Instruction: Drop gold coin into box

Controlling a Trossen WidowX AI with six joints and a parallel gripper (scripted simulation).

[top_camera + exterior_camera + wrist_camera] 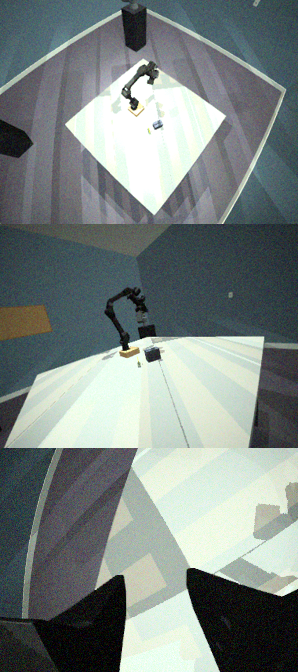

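The gold coin is 240 mm ahead of my gripper tip, 380 mm to the right of it and 330 mm below it.
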